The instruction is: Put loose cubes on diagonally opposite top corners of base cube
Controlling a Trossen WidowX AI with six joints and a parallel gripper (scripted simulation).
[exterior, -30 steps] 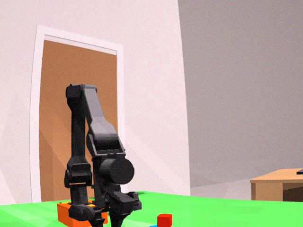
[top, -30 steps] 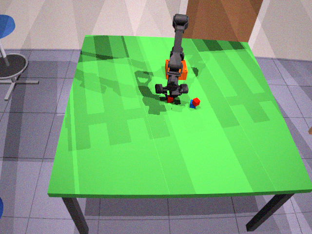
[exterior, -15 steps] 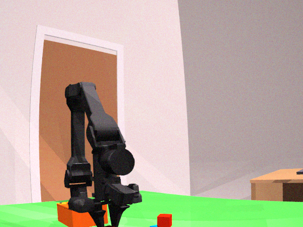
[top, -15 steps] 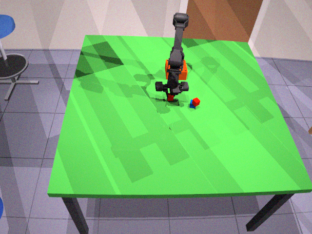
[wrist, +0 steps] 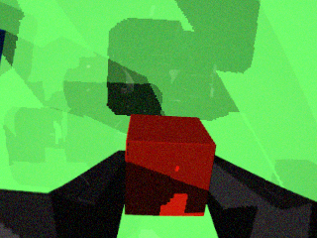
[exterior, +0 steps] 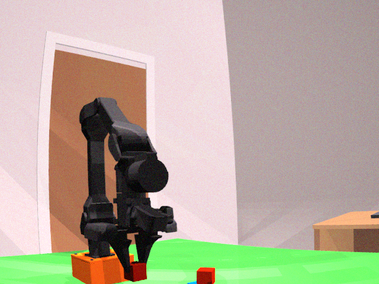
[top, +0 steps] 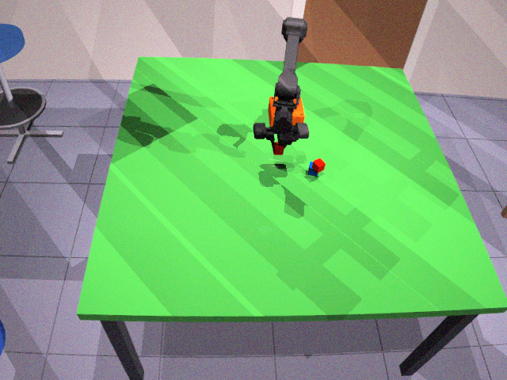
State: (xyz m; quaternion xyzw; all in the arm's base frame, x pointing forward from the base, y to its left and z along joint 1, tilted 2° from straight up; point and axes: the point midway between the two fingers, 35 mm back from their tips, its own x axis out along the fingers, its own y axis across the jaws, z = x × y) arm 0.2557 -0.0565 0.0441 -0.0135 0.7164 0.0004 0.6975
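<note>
My gripper tip is now 13 cm to the right of the blue cube, 6 cm above it and 4 cm short of it.
</note>
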